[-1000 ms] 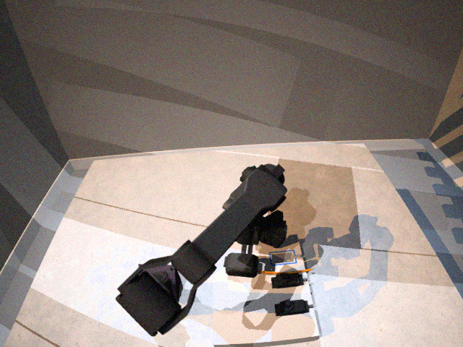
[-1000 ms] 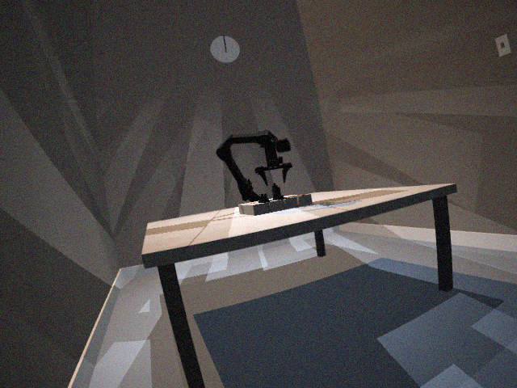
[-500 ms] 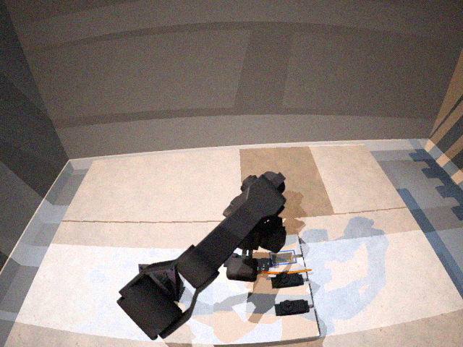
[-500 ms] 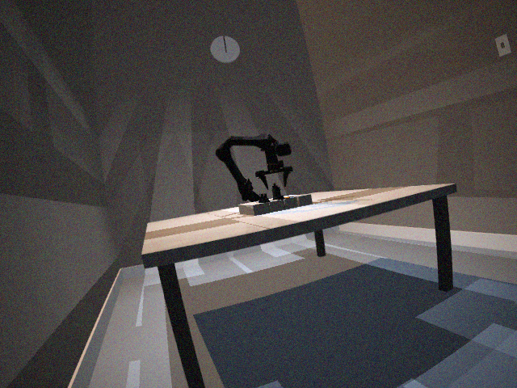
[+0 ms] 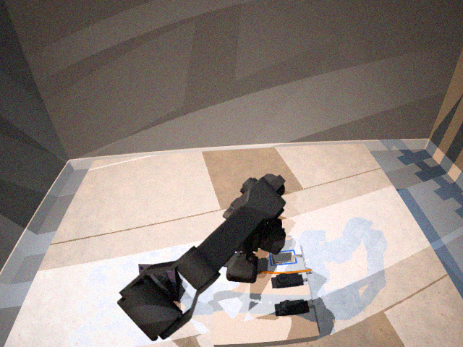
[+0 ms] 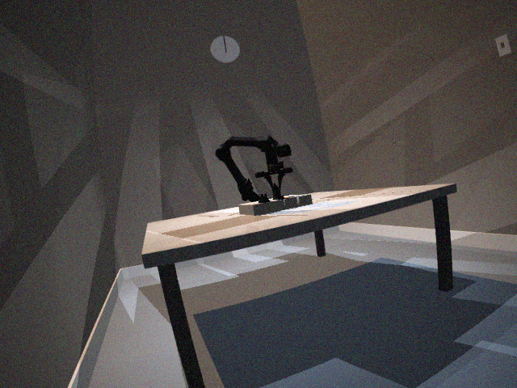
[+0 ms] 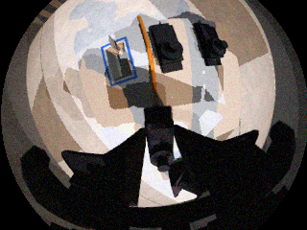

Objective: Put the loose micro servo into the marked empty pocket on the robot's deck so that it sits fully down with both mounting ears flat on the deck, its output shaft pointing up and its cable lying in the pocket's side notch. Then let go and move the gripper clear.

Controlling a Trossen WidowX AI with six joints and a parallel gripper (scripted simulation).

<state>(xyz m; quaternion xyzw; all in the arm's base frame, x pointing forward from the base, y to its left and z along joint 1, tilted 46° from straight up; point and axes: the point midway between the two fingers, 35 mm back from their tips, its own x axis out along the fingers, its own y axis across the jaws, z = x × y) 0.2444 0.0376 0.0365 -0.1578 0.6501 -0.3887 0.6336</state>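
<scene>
Now: the robot deck 7 cm below my gripper tip, 4 cm to the right of it and 1 cm behind it.
</scene>
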